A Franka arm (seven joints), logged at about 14 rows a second.
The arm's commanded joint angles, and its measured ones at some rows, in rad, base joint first. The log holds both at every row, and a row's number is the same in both.
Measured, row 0:
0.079, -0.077, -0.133, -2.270, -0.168, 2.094, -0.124
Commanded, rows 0 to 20:
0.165, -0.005, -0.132, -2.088, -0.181, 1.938, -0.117
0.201, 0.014, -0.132, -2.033, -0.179, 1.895, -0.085
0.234, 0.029, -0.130, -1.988, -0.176, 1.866, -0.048
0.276, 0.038, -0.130, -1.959, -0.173, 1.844, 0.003
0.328, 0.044, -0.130, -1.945, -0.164, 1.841, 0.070
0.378, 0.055, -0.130, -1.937, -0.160, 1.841, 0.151
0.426, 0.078, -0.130, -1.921, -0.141, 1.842, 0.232
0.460, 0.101, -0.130, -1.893, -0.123, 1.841, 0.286
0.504, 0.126, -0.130, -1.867, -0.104, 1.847, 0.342
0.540, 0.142, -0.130, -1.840, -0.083, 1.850, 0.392
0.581, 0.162, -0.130, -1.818, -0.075, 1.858, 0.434
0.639, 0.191, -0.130, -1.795, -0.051, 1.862, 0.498
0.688, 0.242, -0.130, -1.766, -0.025, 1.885, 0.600
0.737, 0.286, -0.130, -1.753, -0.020, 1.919, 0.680
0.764, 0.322, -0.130, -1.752, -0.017, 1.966, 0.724
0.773, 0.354, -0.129, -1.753, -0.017, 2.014, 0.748
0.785, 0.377, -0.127, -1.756, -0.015, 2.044, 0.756
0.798, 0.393, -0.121, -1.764, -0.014, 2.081, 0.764
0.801, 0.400, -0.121, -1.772, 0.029, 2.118, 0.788
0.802, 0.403, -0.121, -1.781, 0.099, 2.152, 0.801
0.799, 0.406, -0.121, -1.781, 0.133, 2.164, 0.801
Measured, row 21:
0.807, 0.407, -0.124, -1.791, 0.059, 2.142, 0.781
